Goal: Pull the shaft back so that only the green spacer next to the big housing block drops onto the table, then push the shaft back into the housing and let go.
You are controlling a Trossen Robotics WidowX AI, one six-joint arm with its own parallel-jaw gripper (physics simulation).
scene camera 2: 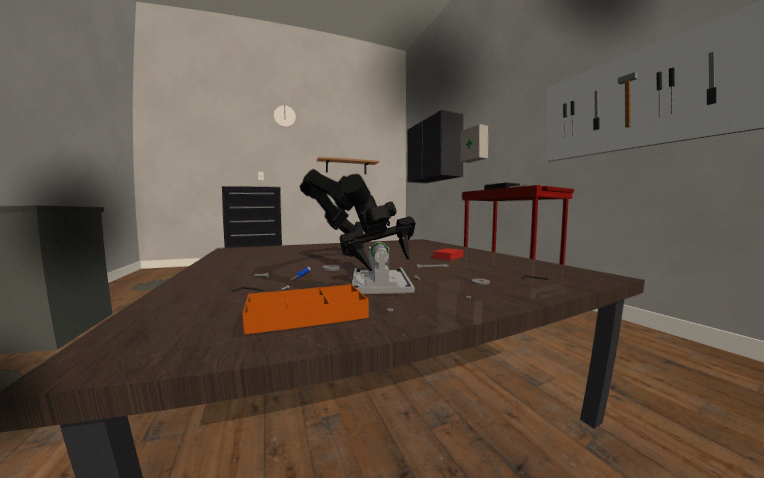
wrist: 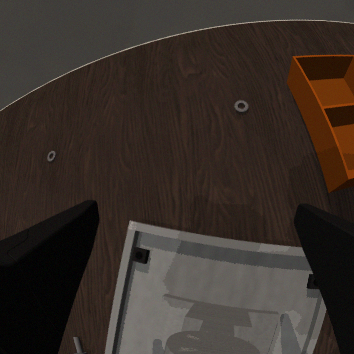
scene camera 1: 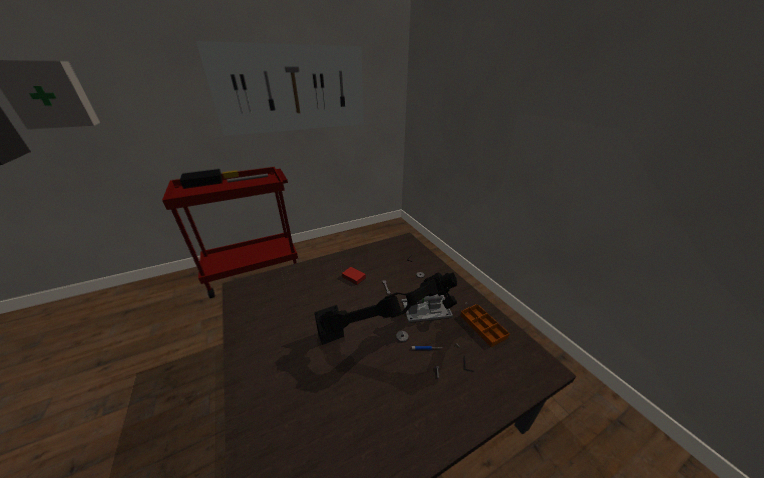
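Seen in the pictures: gripper, fingertip midpoint: [scene camera 2: 390,264] [wrist: 202,213] [scene camera 1: 449,294]; arm's base at its link origin: [scene camera 2: 351,231] [scene camera 1: 327,321].
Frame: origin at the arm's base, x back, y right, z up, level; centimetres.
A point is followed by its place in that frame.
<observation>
A light grey base plate [scene camera 1: 412,319] [scene camera 2: 405,289] {z -9.4, x -63.3, y 8.2 cm} [wrist: 120,290] stands on the table with a grey upright block [scene camera 2: 381,275] {z -7.1, x -56.9, y 11.5 cm} on it. A round, pale shaft end [scene camera 2: 381,255] {z -2.0, x -56.9, y 11.6 cm} shows at the top of the block in scene camera 2, with the rim of a green ring [scene camera 2: 379,244] {z -0.1, x -48.0, y 8.0 cm} behind it. Which spacer this is, I cannot tell. My gripper [scene camera 2: 388,262] {z -3.2, x -62.4, y 11.9 cm} [wrist: 202,213] {z -3.2, x -62.4, y 11.9 cm} is open and empty. In scene camera 2 its fingers stand wide apart on either side of the shaft assembly, above the plate. In the wrist view grey assembly parts are cut off at the bottom and no green shows.
An orange compartment tray [scene camera 1: 474,316] {z -9.0, x -67.6, y 26.1 cm} [scene camera 2: 304,316] {z -8.5, x -72.9, y 33.3 cm} [wrist: 312,122] {z -9.0, x -68.1, y 21.6 cm} stands near the plate. A red block [scene camera 1: 353,275] {z -7.3, x -27.3, y -31.9 cm} [scene camera 2: 448,254] {z -7.9, x -33.3, y -29.1 cm}, a blue screwdriver [scene camera 1: 422,348] {z -9.3, x -33.6, y 27.8 cm} [scene camera 2: 302,273] {z -9.3, x -36.8, y 28.1 cm} and a wrench [scene camera 1: 385,286] {z -9.8, x -40.4, y -16.5 cm} [scene camera 2: 432,265] {z -9.8, x -41.0, y -15.7 cm} lie around. Small washers [wrist: 236,106] {z -10.2, x -71.8, y 16.2 cm} lie beyond the plate.
</observation>
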